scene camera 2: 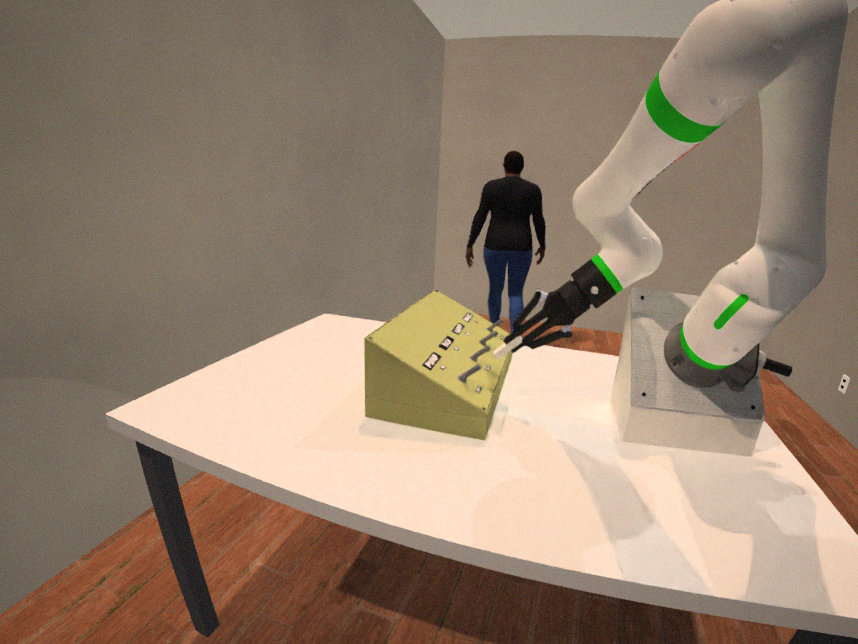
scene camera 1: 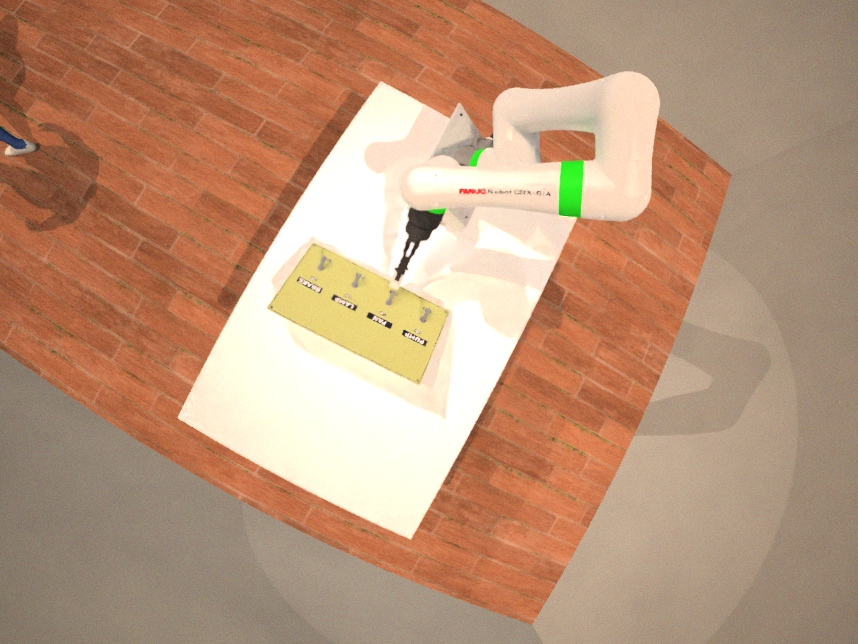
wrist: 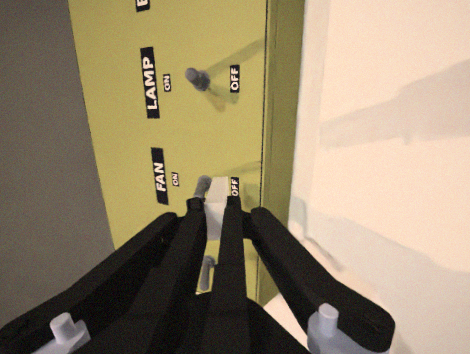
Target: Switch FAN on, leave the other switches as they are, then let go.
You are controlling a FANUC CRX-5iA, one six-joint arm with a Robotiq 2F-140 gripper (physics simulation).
Labels:
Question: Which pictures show my gripper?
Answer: Scene camera 2, scene camera 1 and the wrist view: all of them.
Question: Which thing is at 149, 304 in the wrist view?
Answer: My gripper.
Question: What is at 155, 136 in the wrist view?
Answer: A yellow-green switch panel.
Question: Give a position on a yellow-green switch panel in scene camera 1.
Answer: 359, 318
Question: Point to a yellow-green switch panel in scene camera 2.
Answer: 413, 364

